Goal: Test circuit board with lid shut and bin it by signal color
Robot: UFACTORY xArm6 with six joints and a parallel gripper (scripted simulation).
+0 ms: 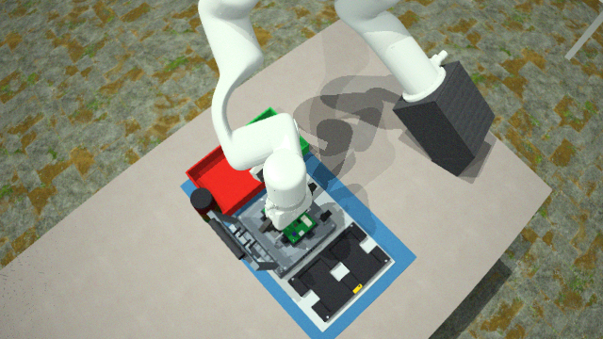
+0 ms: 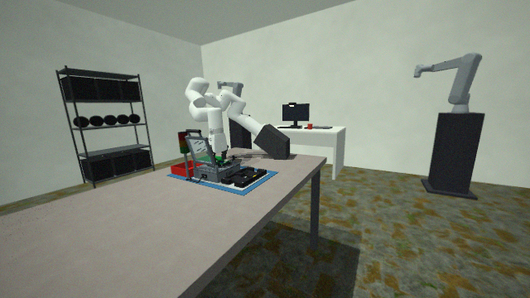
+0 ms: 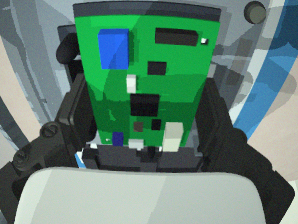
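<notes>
My hand is right at the green circuit board. Round my hand: red bin: 5 cm ahead, 20 cm to the right, 7 cm below; then black latch hook: 6 cm behind, 6 cm to the left; then tester lid: 12 cm ahead, 10 cm above.
</notes>
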